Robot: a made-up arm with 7 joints.
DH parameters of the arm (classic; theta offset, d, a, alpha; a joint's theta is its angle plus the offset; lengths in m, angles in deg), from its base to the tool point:
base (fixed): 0 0 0 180
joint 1: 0 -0.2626 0 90
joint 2: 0 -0.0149 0 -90
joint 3: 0 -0.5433 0 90
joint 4: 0 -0.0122 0 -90
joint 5: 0 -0.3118 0 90
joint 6: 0 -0.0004 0 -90
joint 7: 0 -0.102 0 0
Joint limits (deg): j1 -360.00..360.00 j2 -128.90..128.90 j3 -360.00..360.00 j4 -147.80..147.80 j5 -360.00..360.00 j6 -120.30..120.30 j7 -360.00..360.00
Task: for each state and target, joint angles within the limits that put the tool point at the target. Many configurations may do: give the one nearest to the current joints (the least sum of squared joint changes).
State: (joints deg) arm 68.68 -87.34 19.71 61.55 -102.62 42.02 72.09
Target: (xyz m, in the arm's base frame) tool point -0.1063 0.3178 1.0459
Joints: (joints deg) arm 76.33 -44.11 11.57 52.30 -103.75 37.52 72.09
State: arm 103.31 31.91 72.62 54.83 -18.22 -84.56 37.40
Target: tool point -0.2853 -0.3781 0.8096
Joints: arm 87.21 29.65 71.33 86.35 -21.38 -99.80 37.40
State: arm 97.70 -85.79 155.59 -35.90 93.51 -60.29 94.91
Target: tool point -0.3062 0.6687 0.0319
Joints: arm 68.79 -128.90 167.39 -56.30 87.35 -85.78 94.91
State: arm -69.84 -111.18 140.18 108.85 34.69 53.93 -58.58
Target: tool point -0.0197 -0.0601 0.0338
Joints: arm -62.74 -128.74 160.94 147.80 25.92 57.41 -58.58
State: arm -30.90 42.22 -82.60 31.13 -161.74 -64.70 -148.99
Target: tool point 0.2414 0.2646 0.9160
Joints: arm -1.88 13.36 -79.69 44.44 -162.68 -93.39 -148.99
